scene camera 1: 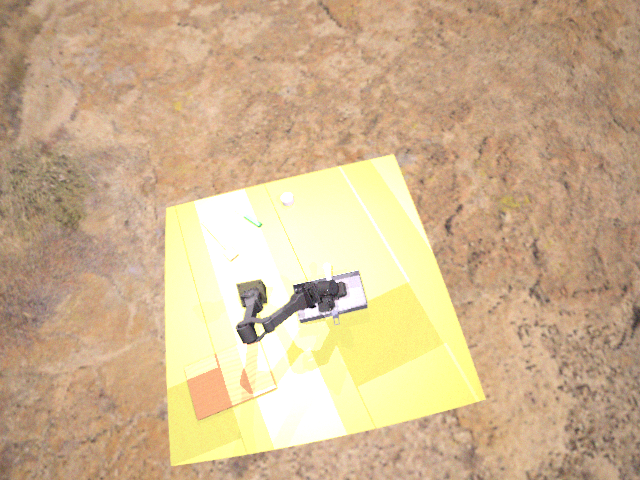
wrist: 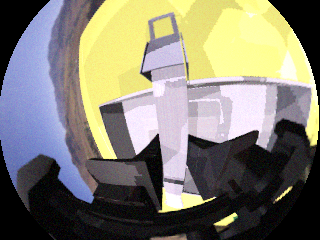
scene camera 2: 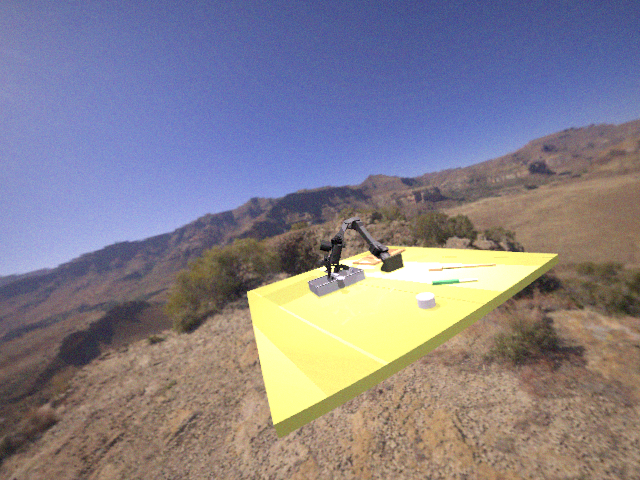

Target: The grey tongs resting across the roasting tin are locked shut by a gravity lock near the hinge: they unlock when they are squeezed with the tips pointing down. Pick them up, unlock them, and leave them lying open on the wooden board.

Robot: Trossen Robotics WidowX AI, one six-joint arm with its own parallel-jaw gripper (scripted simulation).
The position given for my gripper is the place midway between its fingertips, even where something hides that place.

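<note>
There's a grey roasting tin (wrist: 219, 109) that I can see, and I can see my gripper (wrist: 168, 135) too.
</note>
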